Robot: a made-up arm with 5 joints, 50 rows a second.
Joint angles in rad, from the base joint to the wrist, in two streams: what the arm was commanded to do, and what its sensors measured. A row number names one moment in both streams.
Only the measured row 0 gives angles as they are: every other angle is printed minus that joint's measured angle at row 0.
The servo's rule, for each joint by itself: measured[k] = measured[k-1] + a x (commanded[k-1-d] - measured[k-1]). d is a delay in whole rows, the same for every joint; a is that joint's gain. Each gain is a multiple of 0.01, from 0.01 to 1. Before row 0 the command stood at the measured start. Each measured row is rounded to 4 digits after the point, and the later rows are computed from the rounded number. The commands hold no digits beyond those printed.
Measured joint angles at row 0:
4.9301, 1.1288, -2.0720, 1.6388, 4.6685
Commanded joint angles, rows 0 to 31:
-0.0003, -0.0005, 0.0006, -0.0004, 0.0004
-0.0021, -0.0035, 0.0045, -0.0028, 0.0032
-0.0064, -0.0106, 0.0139, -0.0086, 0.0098
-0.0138, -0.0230, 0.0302, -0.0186, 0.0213
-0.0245, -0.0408, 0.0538, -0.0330, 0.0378
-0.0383, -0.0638, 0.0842, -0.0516, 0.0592
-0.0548, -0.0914, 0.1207, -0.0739, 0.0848
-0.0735, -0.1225, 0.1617, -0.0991, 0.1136
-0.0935, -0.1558, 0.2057, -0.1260, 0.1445
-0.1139, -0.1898, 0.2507, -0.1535, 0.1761
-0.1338, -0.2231, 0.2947, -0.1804, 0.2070
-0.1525, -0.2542, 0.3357, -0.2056, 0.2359
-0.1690, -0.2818, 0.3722, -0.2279, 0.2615
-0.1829, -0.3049, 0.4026, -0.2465, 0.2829
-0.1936, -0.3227, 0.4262, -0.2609, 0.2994
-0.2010, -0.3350, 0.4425, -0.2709, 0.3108
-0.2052, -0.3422, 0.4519, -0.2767, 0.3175
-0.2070, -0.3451, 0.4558, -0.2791, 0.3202
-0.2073, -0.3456, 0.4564, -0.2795, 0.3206
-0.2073, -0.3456, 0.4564, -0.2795, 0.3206
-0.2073, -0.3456, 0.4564, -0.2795, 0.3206
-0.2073, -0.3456, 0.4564, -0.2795, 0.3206
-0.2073, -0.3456, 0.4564, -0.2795, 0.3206
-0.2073, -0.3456, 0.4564, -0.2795, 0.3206
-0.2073, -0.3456, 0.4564, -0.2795, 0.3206
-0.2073, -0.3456, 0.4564, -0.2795, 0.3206
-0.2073, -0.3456, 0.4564, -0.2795, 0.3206
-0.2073, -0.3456, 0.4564, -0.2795, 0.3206
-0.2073, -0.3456, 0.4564, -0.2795, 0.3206
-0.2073, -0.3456, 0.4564, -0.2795, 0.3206
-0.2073, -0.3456, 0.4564, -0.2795, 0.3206
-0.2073, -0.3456, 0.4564, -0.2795, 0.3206
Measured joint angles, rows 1 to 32:
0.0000, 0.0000, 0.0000, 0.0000, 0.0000
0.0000, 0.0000, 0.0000, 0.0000, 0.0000
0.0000, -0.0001, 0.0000, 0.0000, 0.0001
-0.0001, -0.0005, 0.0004, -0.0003, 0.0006
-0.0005, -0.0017, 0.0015, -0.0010, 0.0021
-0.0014, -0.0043, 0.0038, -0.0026, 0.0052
-0.0030, -0.0087, 0.0078, -0.0053, 0.0104
-0.0055, -0.0153, 0.0139, -0.0095, 0.0182
-0.0090, -0.0244, 0.0224, -0.0153, 0.0289
-0.0135, -0.0362, 0.0335, -0.0228, 0.0425
-0.0191, -0.0506, 0.0473, -0.0321, 0.0588
-0.0257, -0.0673, 0.0636, -0.0430, 0.0776
-0.0333, -0.0860, 0.0821, -0.0554, 0.0983
-0.0416, -0.1062, 0.1024, -0.0689, 0.1203
-0.0505, -0.1273, 0.1240, -0.0832, 0.1429
-0.0598, -0.1486, 0.1463, -0.0979, 0.1653
-0.0692, -0.1695, 0.1687, -0.1126, 0.1868
-0.0784, -0.1894, 0.1906, -0.1268, 0.2066
-0.0873, -0.2077, 0.2115, -0.1403, 0.2243
-0.0957, -0.2242, 0.2310, -0.1528, 0.2396
-0.1035, -0.2388, 0.2490, -0.1642, 0.2526
-0.1108, -0.2516, 0.2656, -0.1746, 0.2635
-0.1176, -0.2629, 0.2809, -0.1840, 0.2726
-0.1239, -0.2728, 0.2949, -0.1926, 0.2803
-0.1297, -0.2815, 0.3078, -0.2004, 0.2867
-0.1351, -0.2892, 0.3197, -0.2075, 0.2921
-0.1402, -0.2960, 0.3306, -0.2140, 0.2967
-0.1449, -0.3020, 0.3407, -0.2199, 0.3005
-0.1493, -0.3072, 0.3500, -0.2253, 0.3037
-0.1534, -0.3118, 0.3585, -0.2302, 0.3064
-0.1572, -0.3159, 0.3663, -0.2346, 0.3087
-0.1607, -0.3195, 0.3735, -0.2386, 0.3106
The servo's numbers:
d 2
a 0.07 0.12 0.08 0.09 0.16

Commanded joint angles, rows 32 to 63:
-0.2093, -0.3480, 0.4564, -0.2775, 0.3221
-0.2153, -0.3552, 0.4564, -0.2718, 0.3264
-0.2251, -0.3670, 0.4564, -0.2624, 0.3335
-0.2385, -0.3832, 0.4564, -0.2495, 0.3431
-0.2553, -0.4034, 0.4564, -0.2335, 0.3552
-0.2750, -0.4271, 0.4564, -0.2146, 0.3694
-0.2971, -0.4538, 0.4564, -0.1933, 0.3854
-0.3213, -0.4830, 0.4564, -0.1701, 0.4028
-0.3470, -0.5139, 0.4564, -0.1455, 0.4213
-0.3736, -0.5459, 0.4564, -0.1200, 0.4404
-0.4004, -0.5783, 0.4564, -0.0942, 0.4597
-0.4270, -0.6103, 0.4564, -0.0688, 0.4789
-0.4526, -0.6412, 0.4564, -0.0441, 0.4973
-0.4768, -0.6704, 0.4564, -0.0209, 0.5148
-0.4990, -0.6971, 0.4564, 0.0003, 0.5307
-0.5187, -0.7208, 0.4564, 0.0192, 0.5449
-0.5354, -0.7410, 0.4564, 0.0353, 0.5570
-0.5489, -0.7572, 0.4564, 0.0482, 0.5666
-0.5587, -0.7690, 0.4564, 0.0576, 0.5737
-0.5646, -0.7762, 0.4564, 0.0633, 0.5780
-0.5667, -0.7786, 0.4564, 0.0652, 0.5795
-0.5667, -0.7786, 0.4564, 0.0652, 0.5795
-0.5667, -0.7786, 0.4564, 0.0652, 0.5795
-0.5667, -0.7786, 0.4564, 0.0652, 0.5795
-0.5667, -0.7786, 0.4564, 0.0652, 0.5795
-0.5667, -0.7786, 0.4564, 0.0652, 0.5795
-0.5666, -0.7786, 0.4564, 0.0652, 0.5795
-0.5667, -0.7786, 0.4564, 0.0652, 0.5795
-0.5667, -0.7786, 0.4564, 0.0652, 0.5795
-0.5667, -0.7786, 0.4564, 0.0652, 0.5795
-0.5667, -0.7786, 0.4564, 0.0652, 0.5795
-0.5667, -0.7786, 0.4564, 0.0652, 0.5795
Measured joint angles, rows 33 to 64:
-0.1640, -0.3226, 0.3801, -0.2423, 0.3122
-0.1670, -0.3254, 0.3862, -0.2456, 0.3135
-0.1700, -0.3281, 0.3918, -0.2485, 0.3149
-0.1732, -0.3314, 0.3970, -0.2506, 0.3167
-0.1768, -0.3357, 0.4018, -0.2517, 0.3194
-0.1811, -0.3414, 0.4062, -0.2515, 0.3232
-0.1863, -0.3488, 0.4102, -0.2499, 0.3283
-0.1925, -0.3582, 0.4139, -0.2467, 0.3349
-0.1998, -0.3697, 0.4173, -0.2419, 0.3430
-0.2083, -0.3833, 0.4204, -0.2354, 0.3526
-0.2180, -0.3990, 0.4233, -0.2273, 0.3636
-0.2289, -0.4166, 0.4259, -0.2176, 0.3759
-0.2409, -0.4360, 0.4283, -0.2065, 0.3893
-0.2539, -0.4569, 0.4305, -0.1941, 0.4036
-0.2678, -0.4790, 0.4326, -0.1806, 0.4186
-0.2824, -0.5020, 0.4345, -0.1662, 0.4340
-0.2976, -0.5254, 0.4363, -0.1512, 0.4495
-0.3131, -0.5488, 0.4379, -0.1359, 0.4648
-0.3287, -0.5719, 0.4394, -0.1205, 0.4796
-0.3441, -0.5941, 0.4408, -0.1053, 0.4935
-0.3591, -0.6151, 0.4420, -0.0906, 0.5063
-0.3735, -0.6344, 0.4432, -0.0767, 0.5178
-0.3870, -0.6517, 0.4443, -0.0639, 0.5277
-0.3996, -0.6669, 0.4453, -0.0523, 0.5360
-0.4113, -0.6803, 0.4462, -0.0417, 0.5430
-0.4222, -0.6921, 0.4470, -0.0321, 0.5488
-0.4323, -0.7025, 0.4478, -0.0233, 0.5537
-0.4417, -0.7116, 0.4485, -0.0153, 0.5578
-0.4504, -0.7196, 0.4491, -0.0081, 0.5613
-0.4585, -0.7267, 0.4497, -0.0015, 0.5642
-0.4661, -0.7329, 0.4502, 0.0045, 0.5666
-0.4731, -0.7384, 0.4507, 0.0100, 0.5687

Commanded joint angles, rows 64 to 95:
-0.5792, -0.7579, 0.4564, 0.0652, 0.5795
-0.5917, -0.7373, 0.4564, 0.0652, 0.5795
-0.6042, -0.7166, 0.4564, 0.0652, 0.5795
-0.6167, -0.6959, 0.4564, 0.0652, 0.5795
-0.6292, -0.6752, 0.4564, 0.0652, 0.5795
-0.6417, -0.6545, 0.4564, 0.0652, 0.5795
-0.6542, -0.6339, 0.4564, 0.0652, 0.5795
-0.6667, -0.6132, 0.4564, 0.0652, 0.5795
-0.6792, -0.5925, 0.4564, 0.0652, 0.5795
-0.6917, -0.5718, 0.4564, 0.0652, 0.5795
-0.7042, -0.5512, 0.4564, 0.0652, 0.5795
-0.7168, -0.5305, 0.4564, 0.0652, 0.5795
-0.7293, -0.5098, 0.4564, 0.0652, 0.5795
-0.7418, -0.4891, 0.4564, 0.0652, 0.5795
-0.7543, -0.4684, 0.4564, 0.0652, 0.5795
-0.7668, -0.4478, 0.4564, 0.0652, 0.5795
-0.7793, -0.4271, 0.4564, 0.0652, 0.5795
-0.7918, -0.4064, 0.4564, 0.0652, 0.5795
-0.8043, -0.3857, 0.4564, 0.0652, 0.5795
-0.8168, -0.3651, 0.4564, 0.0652, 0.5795
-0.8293, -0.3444, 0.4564, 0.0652, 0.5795
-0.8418, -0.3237, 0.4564, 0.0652, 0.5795
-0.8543, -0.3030, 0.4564, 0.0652, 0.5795
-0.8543, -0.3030, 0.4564, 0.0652, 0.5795
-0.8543, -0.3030, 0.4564, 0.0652, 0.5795
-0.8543, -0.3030, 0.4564, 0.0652, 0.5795
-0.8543, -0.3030, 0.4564, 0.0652, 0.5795
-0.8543, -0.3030, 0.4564, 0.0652, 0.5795
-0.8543, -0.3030, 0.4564, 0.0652, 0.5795
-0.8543, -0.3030, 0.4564, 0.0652, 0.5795
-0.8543, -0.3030, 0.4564, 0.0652, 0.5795
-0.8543, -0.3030, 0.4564, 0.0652, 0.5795
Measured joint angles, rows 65 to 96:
-0.4797, -0.7432, 0.4512, 0.0150, 0.5704
-0.4858, -0.7474, 0.4516, 0.0195, 0.5719
-0.4923, -0.7487, 0.4520, 0.0236, 0.5731
-0.4993, -0.7473, 0.4524, 0.0273, 0.5741
-0.5066, -0.7436, 0.4527, 0.0307, 0.5750
-0.5143, -0.7379, 0.4530, 0.0338, 0.5757
-0.5223, -0.7304, 0.4533, 0.0366, 0.5763
-0.5307, -0.7213, 0.4535, 0.0392, 0.5768
-0.5393, -0.7108, 0.4537, 0.0415, 0.5772
-0.5482, -0.6991, 0.4539, 0.0436, 0.5776
-0.5574, -0.6863, 0.4541, 0.0455, 0.5779
-0.5668, -0.6726, 0.4543, 0.0473, 0.5782
-0.5764, -0.6580, 0.4545, 0.0489, 0.5784
-0.5862, -0.6427, 0.4547, 0.0504, 0.5786
-0.5962, -0.6268, 0.4548, 0.0517, 0.5787
-0.6064, -0.6103, 0.4549, 0.0529, 0.5788
-0.6168, -0.5933, 0.4550, 0.0540, 0.5789
-0.6273, -0.5758, 0.4551, 0.0550, 0.5790
-0.6379, -0.5580, 0.4552, 0.0559, 0.5791
-0.6487, -0.5398, 0.4553, 0.0567, 0.5792
-0.6596, -0.5213, 0.4554, 0.0575, 0.5792
-0.6706, -0.5026, 0.4555, 0.0582, 0.5792
-0.6817, -0.4836, 0.4556, 0.0588, 0.5792
-0.6929, -0.4644, 0.4557, 0.0594, 0.5792
-0.7042, -0.4450, 0.4558, 0.0599, 0.5792
-0.7147, -0.4280, 0.4558, 0.0604, 0.5792
-0.7245, -0.4130, 0.4558, 0.0608, 0.5792
-0.7336, -0.3998, 0.4558, 0.0612, 0.5792
-0.7420, -0.3882, 0.4558, 0.0616, 0.5792
-0.7499, -0.3780, 0.4558, 0.0619, 0.5792
-0.7572, -0.3690, 0.4558, 0.0622, 0.5792
-0.7640, -0.3611, 0.4558, 0.0625, 0.5792

